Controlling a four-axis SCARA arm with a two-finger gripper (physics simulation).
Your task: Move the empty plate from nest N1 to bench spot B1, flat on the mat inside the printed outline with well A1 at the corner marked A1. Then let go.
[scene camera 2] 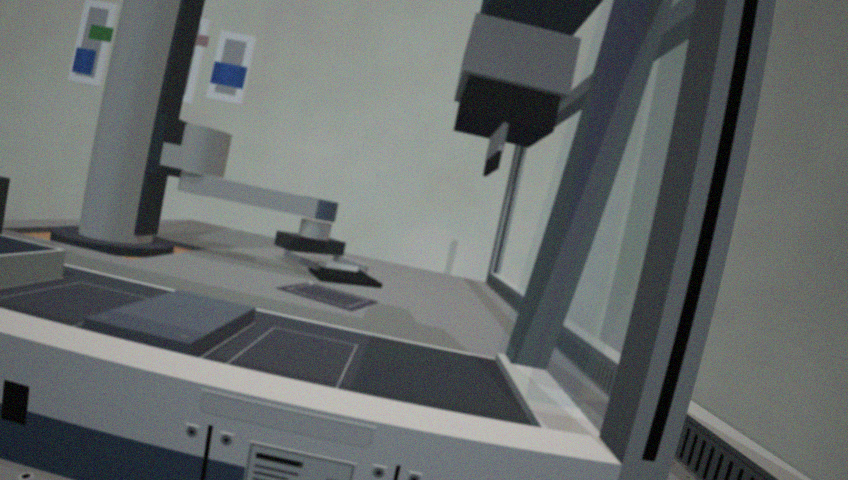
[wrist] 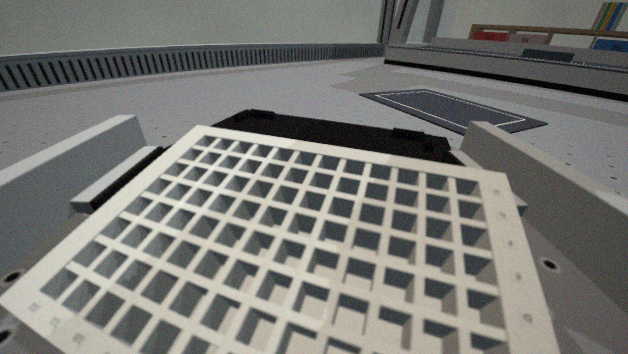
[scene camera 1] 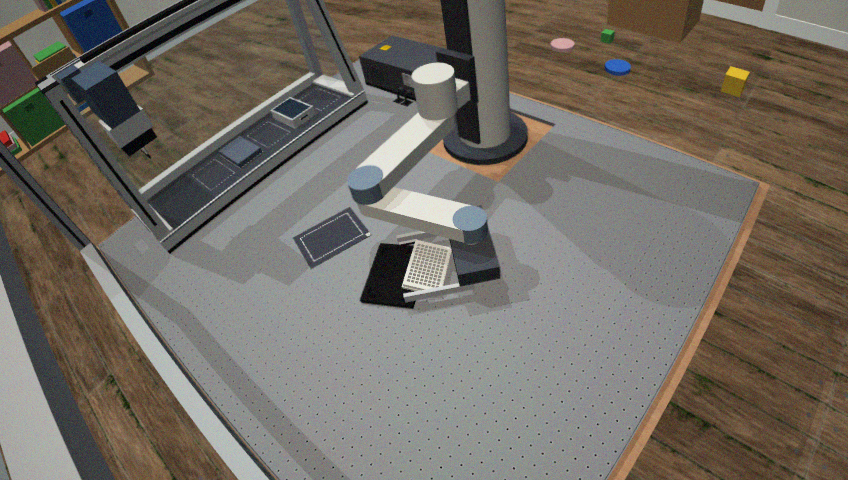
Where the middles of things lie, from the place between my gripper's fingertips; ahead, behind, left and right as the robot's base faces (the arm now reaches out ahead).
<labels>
Now: the white well plate (scene camera 1: 427, 267) 40 mm to the left of my hand, 40 mm behind it and 10 mm below it. The rest, counted from my hand: dark mat with printed outline (scene camera 1: 332, 236) (230 mm to the right, 30 mm below, 20 mm ahead); then black flat plate (scene camera 1: 387, 273) (20 mm below, 10 mm to the right, 10 mm ahead).
</labels>
